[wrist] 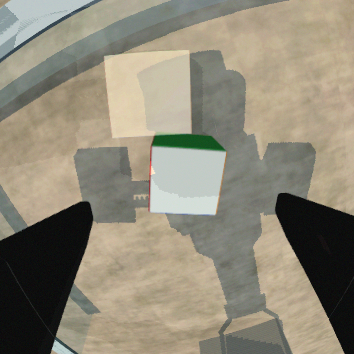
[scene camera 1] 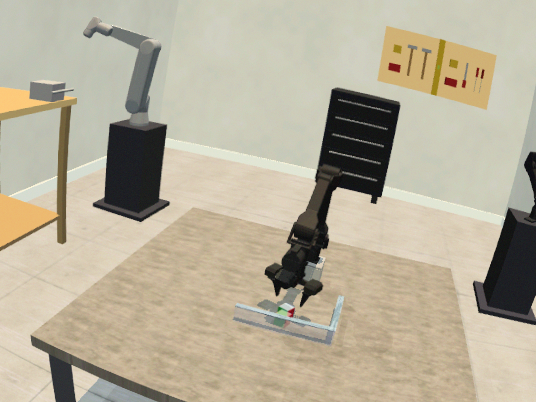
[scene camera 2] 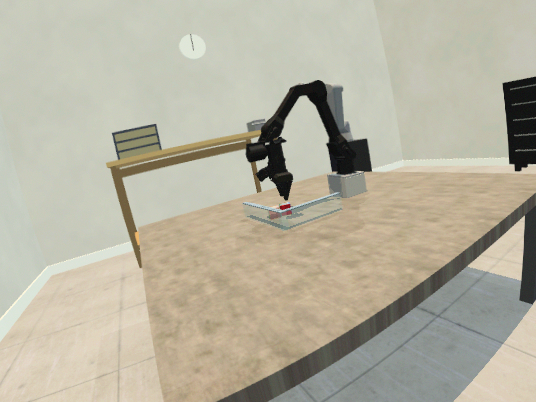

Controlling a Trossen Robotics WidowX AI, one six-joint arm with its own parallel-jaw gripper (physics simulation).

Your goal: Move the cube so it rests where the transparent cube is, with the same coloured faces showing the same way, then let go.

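Note:
The solid cube stands on the table with its white face up. In the wrist view its green face is at the top, with thin red left, orange right and blue bottom edges. The transparent cube is pale on top and lies up and left of the solid cube in the wrist view, very close to it, square to the view like it. My gripper is open and empty above the solid cube, its fingertips to the left and right in the wrist view.
A low, clear L-shaped wall stands on the table, close to the transparent cube. The arm's pale base block is behind. A wooden bench and a black cabinet stand farther off.

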